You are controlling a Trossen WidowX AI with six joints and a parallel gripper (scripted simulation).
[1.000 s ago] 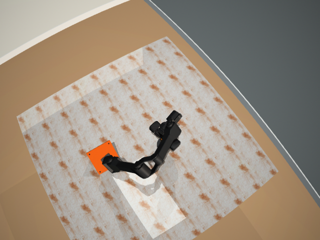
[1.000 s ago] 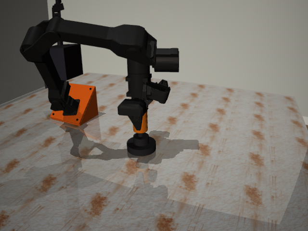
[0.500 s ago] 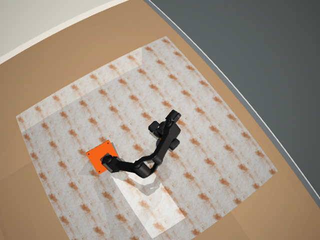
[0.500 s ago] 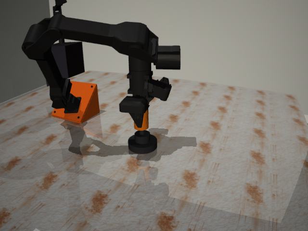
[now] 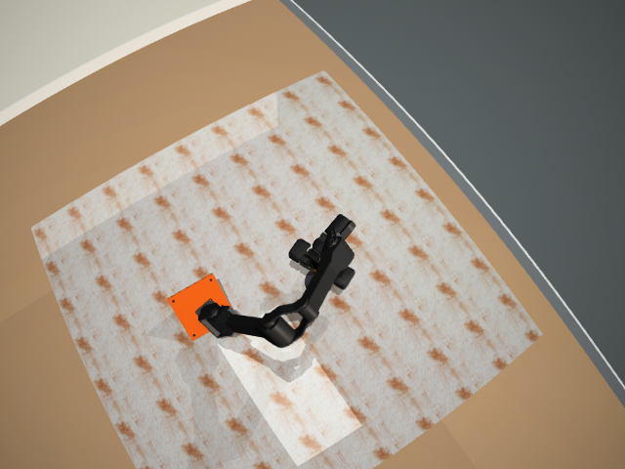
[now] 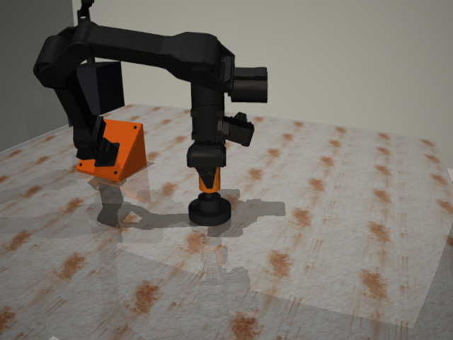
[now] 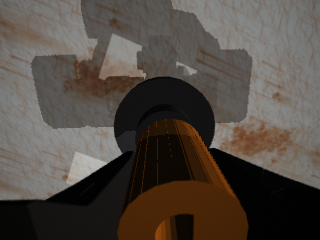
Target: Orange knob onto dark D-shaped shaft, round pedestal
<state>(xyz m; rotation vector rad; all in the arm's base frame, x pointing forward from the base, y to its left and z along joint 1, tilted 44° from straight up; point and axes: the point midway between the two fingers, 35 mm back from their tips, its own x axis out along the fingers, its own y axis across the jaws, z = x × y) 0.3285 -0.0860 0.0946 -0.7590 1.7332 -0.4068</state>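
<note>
Now: gripper tip 40 mm above the dark round pedestal. The rest, counted from my gripper tip: orange knob (20 mm above).
</note>
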